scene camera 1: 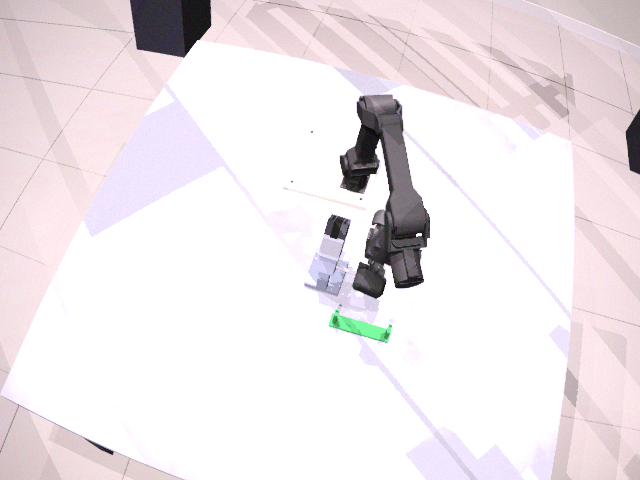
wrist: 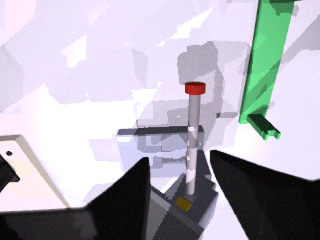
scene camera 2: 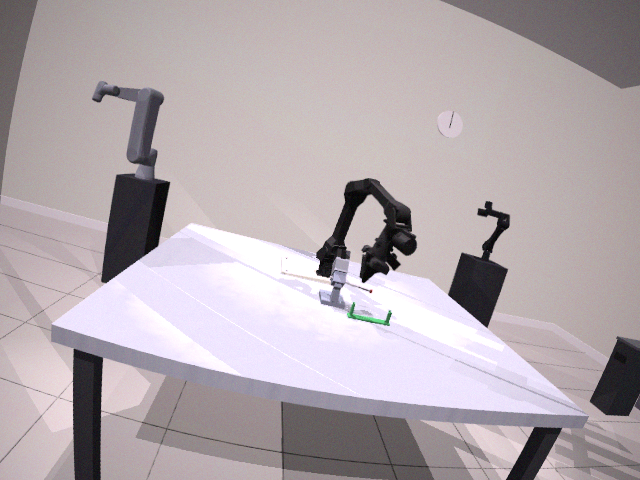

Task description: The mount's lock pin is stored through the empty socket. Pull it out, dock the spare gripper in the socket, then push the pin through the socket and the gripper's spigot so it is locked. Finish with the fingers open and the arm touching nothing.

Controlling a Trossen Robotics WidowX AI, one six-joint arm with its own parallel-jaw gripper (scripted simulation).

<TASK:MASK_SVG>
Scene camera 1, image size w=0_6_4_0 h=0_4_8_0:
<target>gripper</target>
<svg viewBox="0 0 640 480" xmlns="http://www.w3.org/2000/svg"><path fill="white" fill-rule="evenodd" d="M385 209L377 209L374 213L372 225L375 228L369 229L364 258L369 259L368 264L359 261L352 285L355 291L362 292L375 299L383 295L387 281L384 278L385 269L383 267L384 264L390 267L389 255L393 253L387 253L387 250L381 244L381 230L384 228Z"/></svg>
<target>spare gripper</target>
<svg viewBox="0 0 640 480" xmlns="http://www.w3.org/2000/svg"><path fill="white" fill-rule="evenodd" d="M332 214L327 221L318 255L338 261L343 251L351 219Z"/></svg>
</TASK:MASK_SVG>
